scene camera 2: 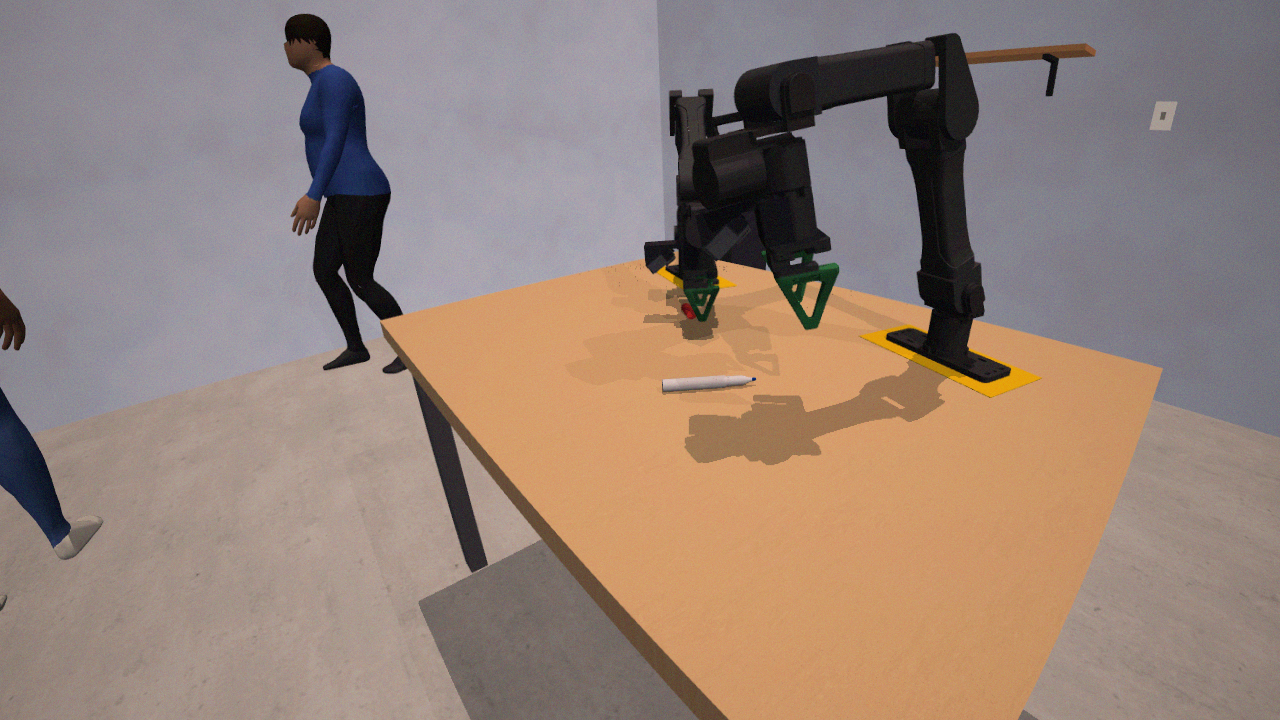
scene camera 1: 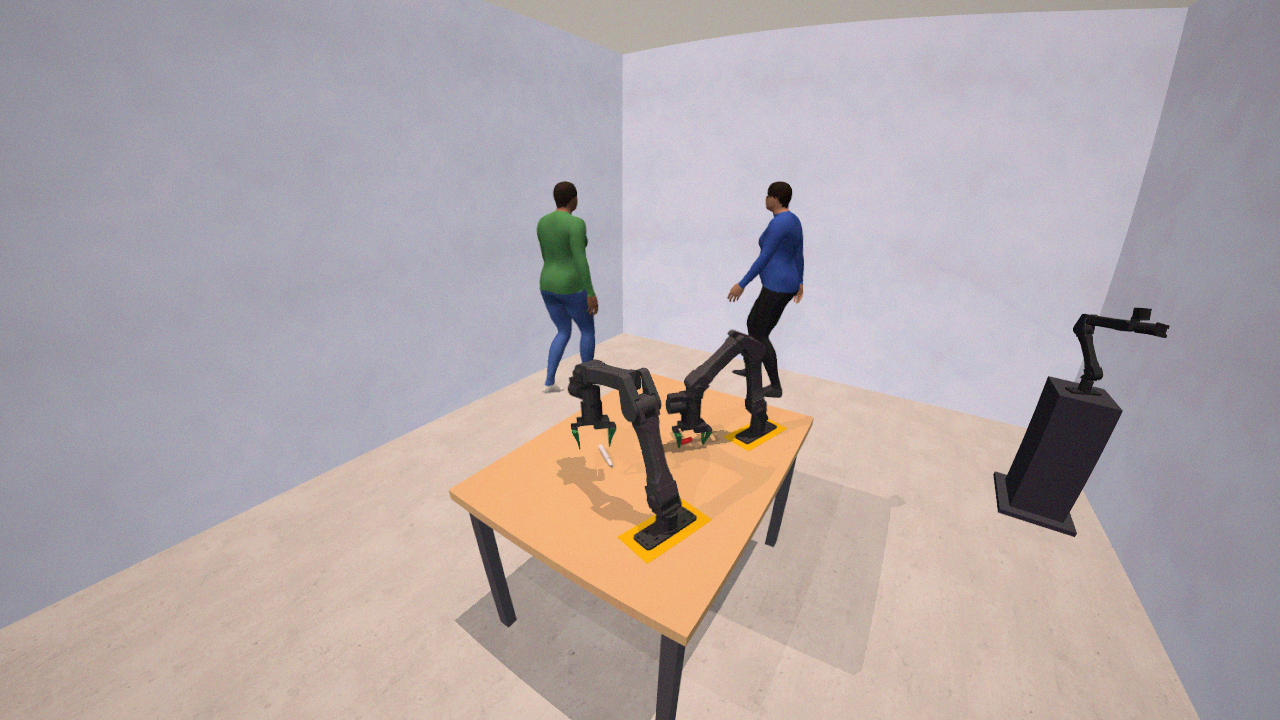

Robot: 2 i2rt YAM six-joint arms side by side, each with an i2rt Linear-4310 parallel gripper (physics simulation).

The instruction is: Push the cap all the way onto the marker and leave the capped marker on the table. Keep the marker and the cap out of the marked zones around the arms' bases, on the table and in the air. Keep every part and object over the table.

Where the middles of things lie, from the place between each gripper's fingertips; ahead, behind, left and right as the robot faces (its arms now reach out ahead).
Labels:
Now: the marker (scene camera 2: 721, 381) 210 mm ahead of my right hand, 250 mm to the left of it and 10 mm above it.
Now: left hand 6 cm short of the marker, 12 cm to the left of it and 12 cm above it.

